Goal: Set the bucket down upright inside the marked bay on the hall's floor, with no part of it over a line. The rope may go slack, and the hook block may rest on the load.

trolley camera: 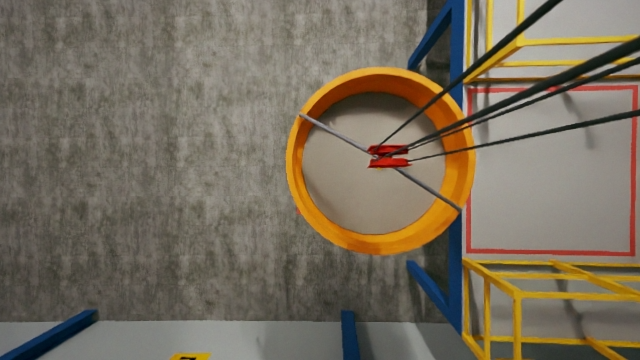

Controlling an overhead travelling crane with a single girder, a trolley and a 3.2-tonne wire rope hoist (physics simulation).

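The orange bucket (380, 243) looks upright, open side up, left of the marked bay. Its grey handle runs across the opening to my red hook block (389, 162), which is over the bucket's middle. The hook itself is mostly hidden below the block, but the handle meets there and the ropes run straight, so the bucket hangs on it. The bay, a red outline (550, 252) on the light grey floor, is at the right. The bucket's right edge overlaps part of the bay's left line in this view. The bucket's height above the floor is hard to tell.
A blue beam (455, 280) with slanted braces runs along the bay's left side, partly hidden behind the bucket. Yellow frames stand above the bay (575, 41) and below it (517, 325) in the view. Another blue beam (350, 335) and a yellow sign (190, 356) show at the bottom.
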